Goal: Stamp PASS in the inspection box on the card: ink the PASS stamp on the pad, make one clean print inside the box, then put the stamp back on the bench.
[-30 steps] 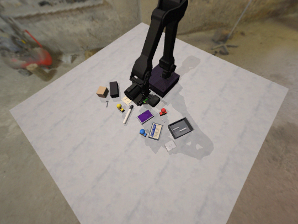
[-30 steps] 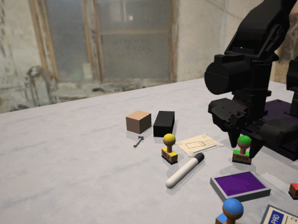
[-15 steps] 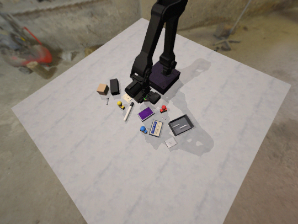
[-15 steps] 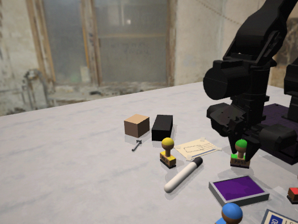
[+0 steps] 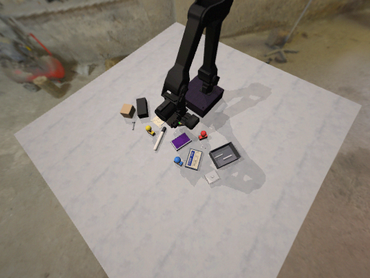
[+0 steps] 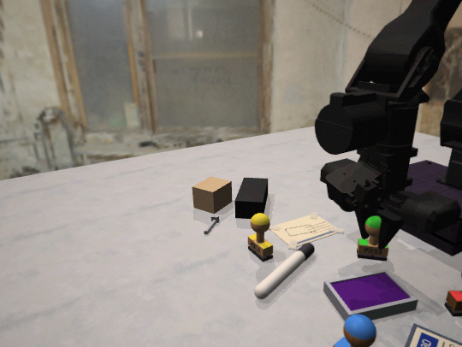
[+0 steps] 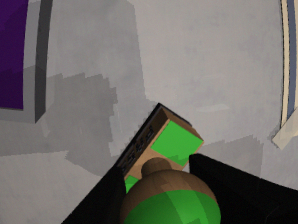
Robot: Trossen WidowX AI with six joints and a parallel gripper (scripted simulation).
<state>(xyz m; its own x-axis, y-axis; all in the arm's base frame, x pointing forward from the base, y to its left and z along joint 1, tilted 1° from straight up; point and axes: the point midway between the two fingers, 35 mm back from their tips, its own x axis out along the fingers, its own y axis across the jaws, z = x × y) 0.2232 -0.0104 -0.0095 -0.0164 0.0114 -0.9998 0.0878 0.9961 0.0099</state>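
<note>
The purple ink pad is 80 mm ahead of my gripper tip, 60 mm to the left of it and 20 mm below it. From my gripper tip the other things lie so: PASS stamp: right at my gripper tip; then white marker: 110 mm ahead, 50 mm to the right, 10 mm below; then cream card: 30 mm ahead, 110 mm to the right, 20 mm below.
</note>
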